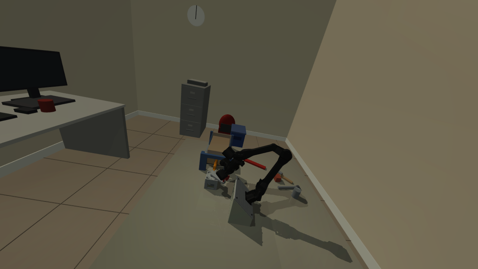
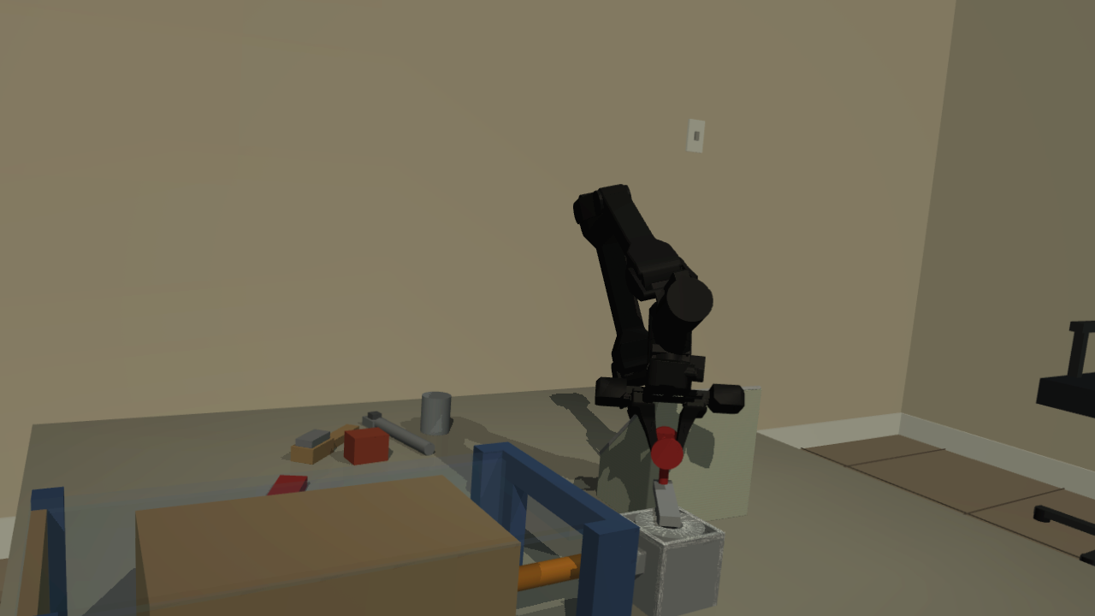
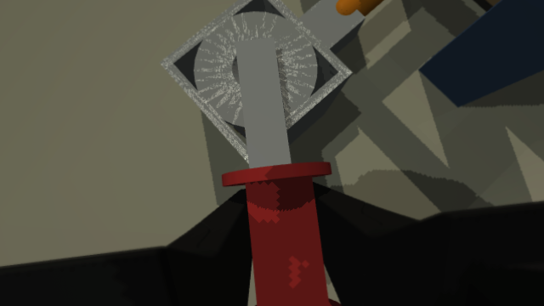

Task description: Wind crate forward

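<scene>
The winch handle lies 30 mm below my gripper tip, 20 mm to the left of it and 10 mm ahead of it. Also, from my gripper tip: clear-panelled cubby: 450 mm ahead, 80 mm to the left, 20 mm below; then grey winch: 100 mm below, 60 mm to the left, 30 mm ahead; then red knob: 20 mm to the right, 10 mm behind.
</scene>
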